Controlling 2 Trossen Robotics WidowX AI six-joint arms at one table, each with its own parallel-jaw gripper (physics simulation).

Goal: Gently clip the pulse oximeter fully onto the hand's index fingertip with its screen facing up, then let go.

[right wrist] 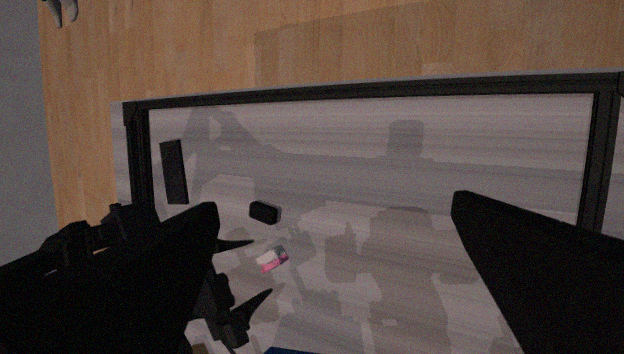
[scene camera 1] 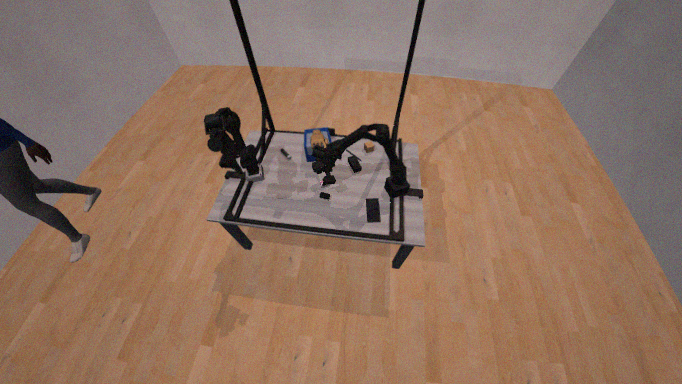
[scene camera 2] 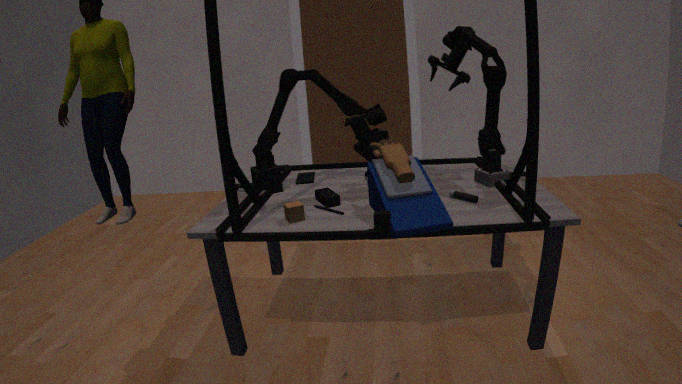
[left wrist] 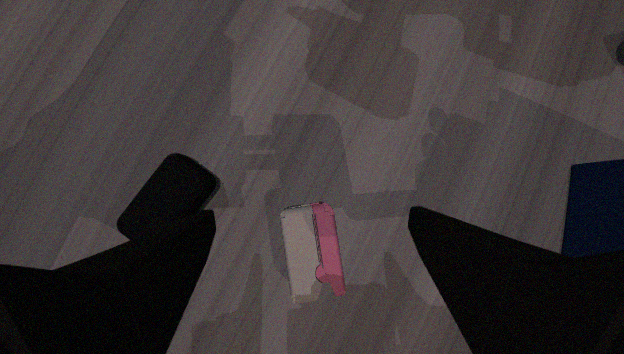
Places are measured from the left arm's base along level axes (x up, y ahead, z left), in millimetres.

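Pixels of known places: left gripper, fingertip midpoint: (right wrist: 262,265) (scene camera 1: 320,179) (left wrist: 313,218); right gripper, fingertip midpoint: (right wrist: 335,208) (scene camera 1: 249,171) (scene camera 2: 439,86); left arm's base at its link origin: (right wrist: 114,233) (scene camera 1: 398,181) (scene camera 2: 265,167); right arm's base at its link origin: (scene camera 1: 253,170) (scene camera 2: 492,170).
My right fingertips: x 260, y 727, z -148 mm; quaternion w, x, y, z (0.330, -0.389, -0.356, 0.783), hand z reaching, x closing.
Observation:
For each thing: its top centre in the pictures, then the offset to it from my right fingertips.
- pulse oximeter at its top centre: (left wrist: 314,254) (right wrist: 266,262) (scene camera 1: 325,181) dz -51, dx -323, dy -355 mm
- small black block at its top centre: (left wrist: 159,203) (right wrist: 259,214) (scene camera 1: 324,194) dz +35, dx -323, dy -323 mm
- flat dark slab at its top centre: (right wrist: 172,173) (scene camera 2: 305,177) (scene camera 1: 373,209) dz +216, dx -347, dy -546 mm
- black box at its top centre: (right wrist: 210,317) (scene camera 2: 326,192) (scene camera 1: 354,162) dz -124, dx -320, dy -579 mm
- pen at its top centre: (scene camera 2: 327,208) dz -203, dx -346, dy -610 mm
- wooden cube at its top centre: (scene camera 2: 293,204) (scene camera 1: 369,144) dz -219, dx -305, dy -726 mm
- dark cylinder at its top centre: (scene camera 2: 463,192) (scene camera 1: 285,152) dz -381, dx -328, dy -193 mm
The pulse oximeter (scene camera 1: 321,183) (left wrist: 300,245) (right wrist: 270,259), with white and pink halves side by side, lies on the table; its screen cannot be made out. My left gripper (left wrist: 313,218) (right wrist: 262,265) is open and empty, low over the table, with the oximeter between and beyond its fingertips in the left wrist view. In scene camera 2 its fingers are hidden behind the hand. The tan hand (scene camera 1: 318,138) (scene camera 2: 397,159) lies on a grey pad on the blue wedge (scene camera 2: 420,217) (left wrist: 595,210). My right gripper (scene camera 2: 442,85) (right wrist: 335,208) is open and empty, high above the table.
A small black block (scene camera 1: 325,196) (left wrist: 170,192) (right wrist: 265,212) lies near the oximeter. A flat dark slab (scene camera 1: 373,210) (scene camera 2: 305,178), a black box (scene camera 1: 354,164) (scene camera 2: 327,197), a pen (scene camera 2: 328,209), a wooden cube (scene camera 1: 369,147) (scene camera 2: 294,212) and a dark cylinder (scene camera 1: 285,153) (scene camera 2: 464,197) also lie on the table.

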